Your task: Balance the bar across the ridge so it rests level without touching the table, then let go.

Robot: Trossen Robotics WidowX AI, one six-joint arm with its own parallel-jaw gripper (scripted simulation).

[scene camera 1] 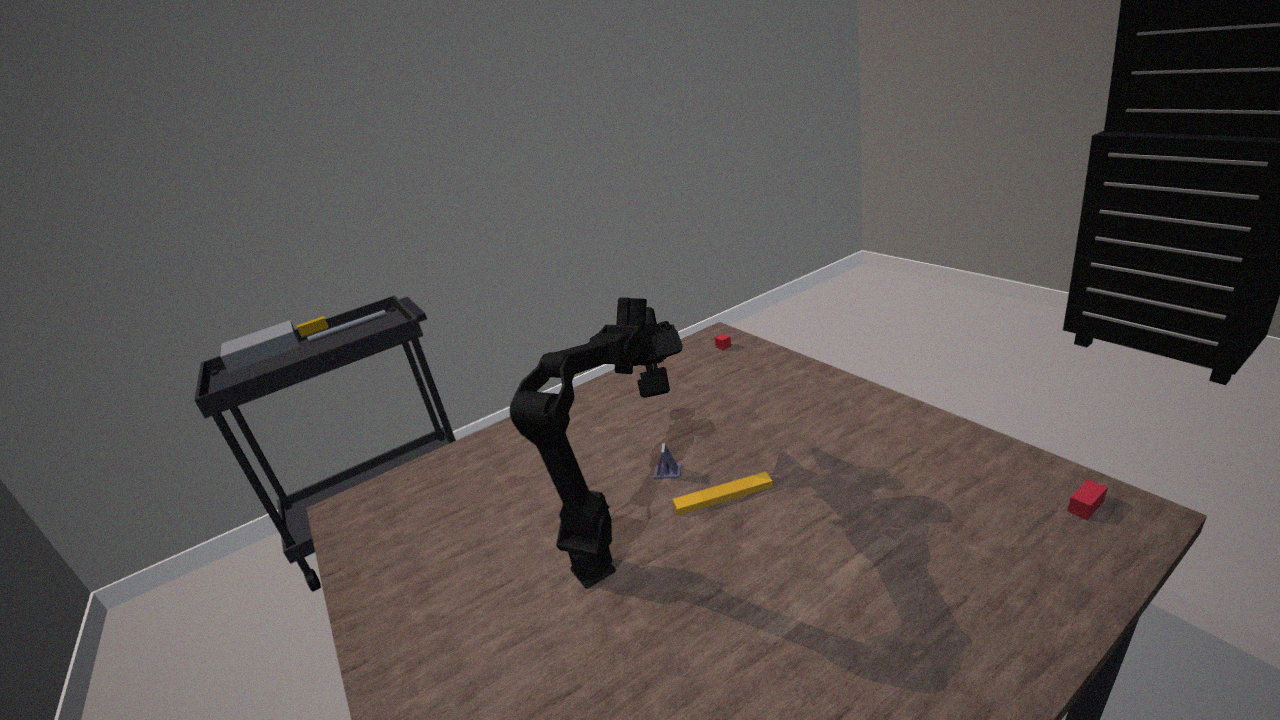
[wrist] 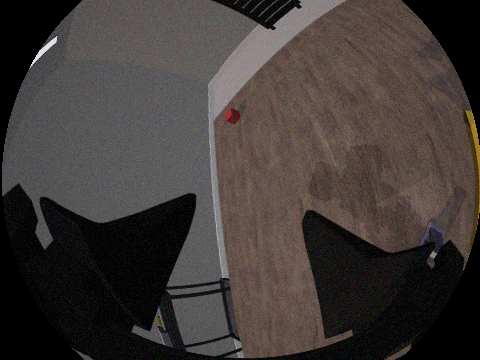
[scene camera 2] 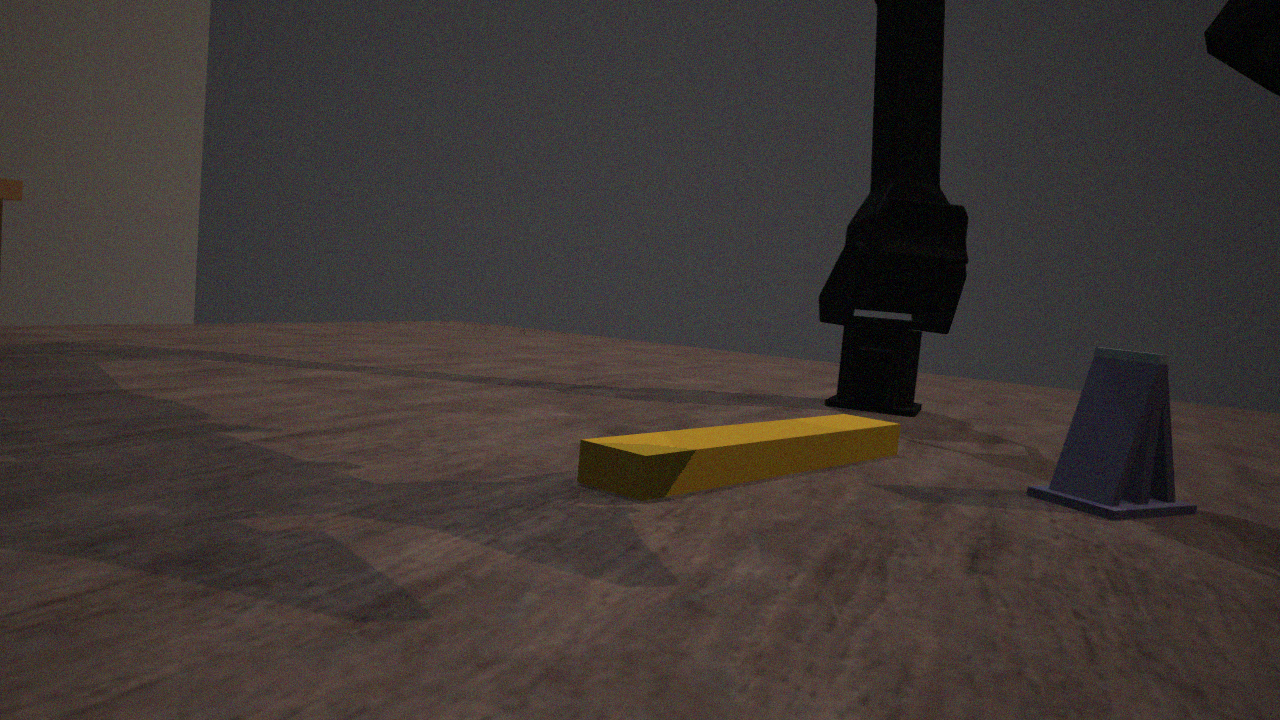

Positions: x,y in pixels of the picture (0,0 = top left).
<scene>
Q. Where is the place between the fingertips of my gripper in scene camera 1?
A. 659,353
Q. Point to a yellow bar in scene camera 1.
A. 761,481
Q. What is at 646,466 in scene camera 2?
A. A yellow bar.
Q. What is my gripper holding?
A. Nothing.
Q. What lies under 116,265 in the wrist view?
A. My gripper.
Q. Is my gripper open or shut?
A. Open.
</scene>
